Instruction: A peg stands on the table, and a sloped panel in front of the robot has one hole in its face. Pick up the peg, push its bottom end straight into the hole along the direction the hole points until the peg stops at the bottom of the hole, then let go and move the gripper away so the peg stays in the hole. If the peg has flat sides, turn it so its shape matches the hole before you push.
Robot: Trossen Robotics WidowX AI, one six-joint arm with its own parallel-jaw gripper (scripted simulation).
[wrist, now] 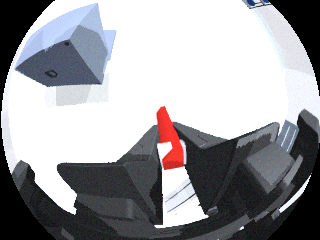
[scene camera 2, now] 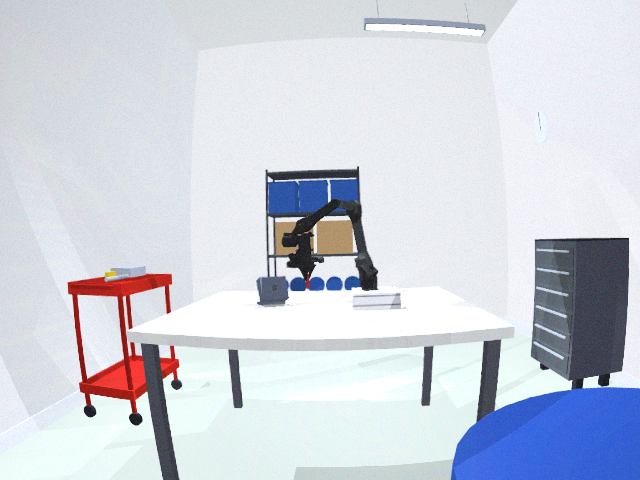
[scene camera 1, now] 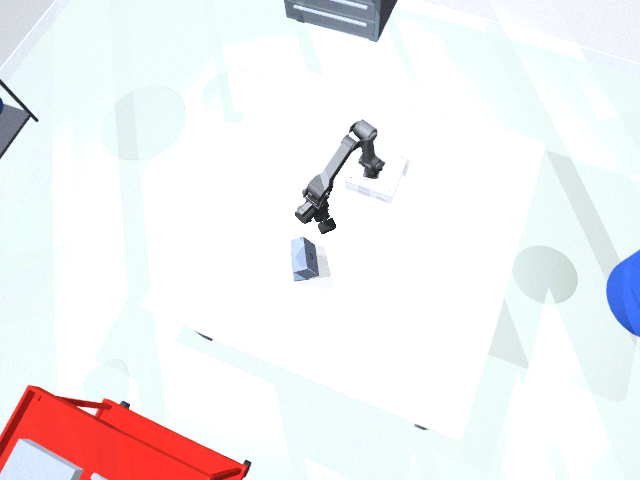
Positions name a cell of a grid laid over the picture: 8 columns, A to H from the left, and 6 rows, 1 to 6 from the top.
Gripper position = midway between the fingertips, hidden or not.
My gripper (wrist: E4) holds a red peg (wrist: E4).
Scene camera 1 does not show the red peg, which is hidden by my gripper.
